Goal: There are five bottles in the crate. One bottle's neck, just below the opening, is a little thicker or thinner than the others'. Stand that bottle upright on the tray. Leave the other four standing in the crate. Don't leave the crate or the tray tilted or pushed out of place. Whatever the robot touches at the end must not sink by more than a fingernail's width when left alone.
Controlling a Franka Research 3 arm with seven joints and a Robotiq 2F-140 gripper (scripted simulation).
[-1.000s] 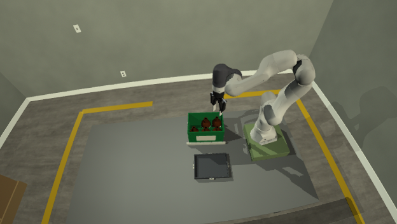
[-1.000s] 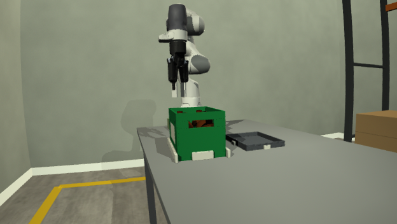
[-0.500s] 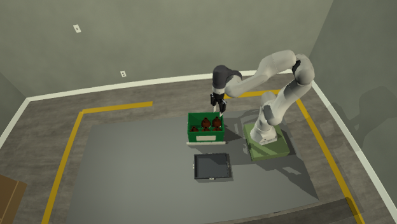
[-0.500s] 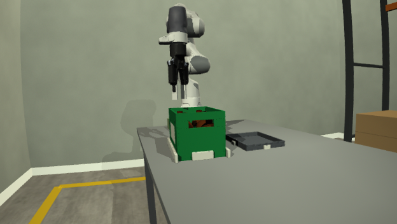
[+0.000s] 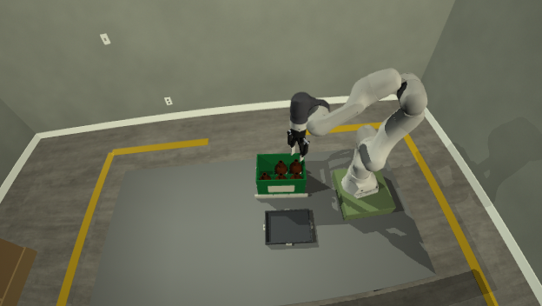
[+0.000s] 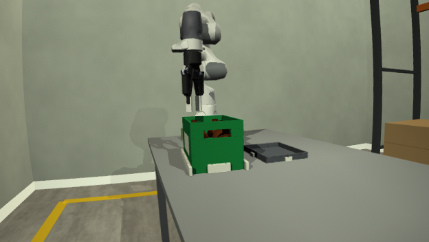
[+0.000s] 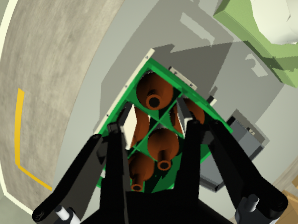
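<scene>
Right now my hand is 10 cm short of the green crate, 4 cm to the right of it and 15 cm above it. Also, from my hand: dark grey tray: 9 cm ahead, 33 cm to the left, 22 cm below.
</scene>
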